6 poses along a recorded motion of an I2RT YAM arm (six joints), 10 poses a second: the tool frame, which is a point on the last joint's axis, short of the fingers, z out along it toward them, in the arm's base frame.
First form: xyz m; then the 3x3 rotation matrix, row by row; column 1 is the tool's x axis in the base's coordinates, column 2 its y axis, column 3 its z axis. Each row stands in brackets.
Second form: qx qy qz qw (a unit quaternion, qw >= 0); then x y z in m. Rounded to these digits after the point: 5 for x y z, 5 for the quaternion.
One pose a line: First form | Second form
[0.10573, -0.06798, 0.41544], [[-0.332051, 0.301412, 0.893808], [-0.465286, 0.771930, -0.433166], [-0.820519, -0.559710, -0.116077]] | -0.05499, 0.74499, -0.33318, 0.57528, 0.10573, -0.06798, 0.41544
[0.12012, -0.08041, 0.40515], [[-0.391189, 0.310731, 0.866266], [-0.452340, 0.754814, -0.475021], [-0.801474, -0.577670, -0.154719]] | -0.04668, 0.75841, -0.34701, 0.54975, 0.12012, -0.08041, 0.40515
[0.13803, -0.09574, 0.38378], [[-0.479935, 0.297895, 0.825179], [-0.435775, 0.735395, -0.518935], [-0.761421, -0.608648, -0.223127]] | -0.04415, 0.78078, -0.36104, 0.50802, 0.13803, -0.09574, 0.38378
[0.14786, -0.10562, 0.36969], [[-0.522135, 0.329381, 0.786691], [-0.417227, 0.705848, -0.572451], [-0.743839, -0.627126, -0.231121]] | -0.02801, 0.78408, -0.38248, 0.48800, 0.14786, -0.10562, 0.36969
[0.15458, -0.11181, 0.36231], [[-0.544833, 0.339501, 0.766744], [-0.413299, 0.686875, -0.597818], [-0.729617, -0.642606, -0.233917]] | -0.02350, 0.78512, -0.39498, 0.47648, 0.15458, -0.11181, 0.36231
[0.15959, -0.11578, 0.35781], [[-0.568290, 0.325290, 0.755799], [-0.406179, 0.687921, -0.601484], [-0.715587, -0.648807, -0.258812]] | -0.02550, 0.79294, -0.39419, 0.46390, 0.15959, -0.11578, 0.35781
